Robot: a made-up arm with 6 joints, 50 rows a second.
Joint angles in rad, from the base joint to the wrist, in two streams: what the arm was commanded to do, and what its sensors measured. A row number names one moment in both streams.
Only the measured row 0 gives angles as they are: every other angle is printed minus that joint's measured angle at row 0.
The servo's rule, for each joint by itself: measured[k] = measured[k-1] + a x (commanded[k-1-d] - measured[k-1]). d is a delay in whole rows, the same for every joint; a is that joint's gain. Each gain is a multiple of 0.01, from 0.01 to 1. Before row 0 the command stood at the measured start. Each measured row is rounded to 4 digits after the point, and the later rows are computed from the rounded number. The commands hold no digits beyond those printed.
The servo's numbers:
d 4
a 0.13 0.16 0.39 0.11 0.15 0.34
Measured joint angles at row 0:
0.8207 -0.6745 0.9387 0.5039 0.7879 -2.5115
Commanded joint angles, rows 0 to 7:
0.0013 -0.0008 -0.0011 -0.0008 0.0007 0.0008
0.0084 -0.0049 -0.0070 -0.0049 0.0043 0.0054
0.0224 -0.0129 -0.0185 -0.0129 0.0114 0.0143
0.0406 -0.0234 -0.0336 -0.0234 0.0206 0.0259
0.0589 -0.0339 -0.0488 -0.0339 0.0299 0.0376
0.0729 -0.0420 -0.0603 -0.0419 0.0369 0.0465
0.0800 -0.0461 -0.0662 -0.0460 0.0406 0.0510
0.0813 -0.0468 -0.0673 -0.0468 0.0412 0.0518
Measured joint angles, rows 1 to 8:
0.0000 0.0000 0.0000 0.0000 0.0000 0.0000
0.0000 0.0000 0.0000 0.0000 0.0000 0.0000
0.0000 0.0000 0.0000 0.0000 0.0000 0.0000
0.0000 0.0000 0.0000 0.0000 0.0000 0.0000
0.0002 -0.0001 -0.0004 -0.0001 0.0001 0.0003
0.0013 -0.0009 -0.0030 -0.0006 0.0007 0.0020
0.0040 -0.0028 -0.0090 -0.0020 0.0023 0.0062
0.0088 -0.0061 -0.0186 -0.0044 0.0050 0.0129

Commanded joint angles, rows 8 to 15:
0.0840 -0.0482 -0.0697 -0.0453 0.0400 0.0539
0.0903 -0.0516 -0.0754 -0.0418 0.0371 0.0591
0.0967 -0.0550 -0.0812 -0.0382 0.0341 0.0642
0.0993 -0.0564 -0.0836 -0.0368 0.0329 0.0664
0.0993 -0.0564 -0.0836 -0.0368 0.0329 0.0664
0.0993 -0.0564 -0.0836 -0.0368 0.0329 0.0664
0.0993 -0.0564 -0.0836 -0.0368 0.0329 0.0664
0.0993 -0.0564 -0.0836 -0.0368 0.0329 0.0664
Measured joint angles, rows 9 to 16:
0.0153 -0.0105 -0.0304 -0.0076 0.0087 0.0213
0.0228 -0.0155 -0.0421 -0.0114 0.0129 0.0299
0.0302 -0.0204 -0.0515 -0.0152 0.0171 0.0371
0.0368 -0.0246 -0.0577 -0.0187 0.0207 0.0421
0.0429 -0.0284 -0.0624 -0.0216 0.0236 0.0461
0.0491 -0.0321 -0.0675 -0.0238 0.0256 0.0505
0.0553 -0.0358 -0.0728 -0.0254 0.0269 0.0552
0.0610 -0.0391 -0.0770 -0.0267 0.0278 0.0590

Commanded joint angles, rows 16 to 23:
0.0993 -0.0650 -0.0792 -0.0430 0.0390 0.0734
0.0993 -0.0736 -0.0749 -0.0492 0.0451 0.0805
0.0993 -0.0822 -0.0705 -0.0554 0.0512 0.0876
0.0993 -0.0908 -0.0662 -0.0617 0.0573 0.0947
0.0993 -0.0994 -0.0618 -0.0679 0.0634 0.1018
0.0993 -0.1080 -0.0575 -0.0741 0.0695 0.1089
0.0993 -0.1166 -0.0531 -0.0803 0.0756 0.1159
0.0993 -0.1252 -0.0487 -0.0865 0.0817 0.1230
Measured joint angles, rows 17 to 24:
0.0660 -0.0419 -0.0796 -0.0278 0.0286 0.0615
0.0703 -0.0442 -0.0812 -0.0288 0.0292 0.0632
0.0741 -0.0462 -0.0821 -0.0297 0.0298 0.0643
0.0774 -0.0478 -0.0827 -0.0305 0.0303 0.0650
0.0802 -0.0506 -0.0813 -0.0319 0.0316 0.0679
0.0827 -0.0543 -0.0788 -0.0338 0.0336 0.0722
0.0849 -0.0588 -0.0756 -0.0362 0.0362 0.0774
0.0868 -0.0639 -0.0719 -0.0390 0.0394 0.0833

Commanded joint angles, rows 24 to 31:
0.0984 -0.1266 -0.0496 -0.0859 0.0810 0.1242
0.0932 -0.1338 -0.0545 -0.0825 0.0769 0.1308
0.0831 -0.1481 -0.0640 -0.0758 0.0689 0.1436
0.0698 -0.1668 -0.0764 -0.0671 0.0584 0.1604
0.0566 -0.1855 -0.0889 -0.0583 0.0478 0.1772
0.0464 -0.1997 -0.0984 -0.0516 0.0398 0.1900
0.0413 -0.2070 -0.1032 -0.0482 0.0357 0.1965
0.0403 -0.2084 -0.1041 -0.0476 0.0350 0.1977
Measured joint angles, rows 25 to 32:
0.0884 -0.0696 -0.0680 -0.0422 0.0430 0.0896
0.0898 -0.0757 -0.0639 -0.0457 0.0470 0.0962
0.0910 -0.0822 -0.0597 -0.0495 0.0513 0.1029
0.0921 -0.0891 -0.0554 -0.0536 0.0559 0.1097
0.0929 -0.0951 -0.0531 -0.0572 0.0597 0.1146
0.0929 -0.1013 -0.0536 -0.0600 0.0623 0.1201
0.0916 -0.1088 -0.0577 -0.0617 0.0633 0.1281
0.0888 -0.1181 -0.0650 -0.0623 0.0626 0.1391

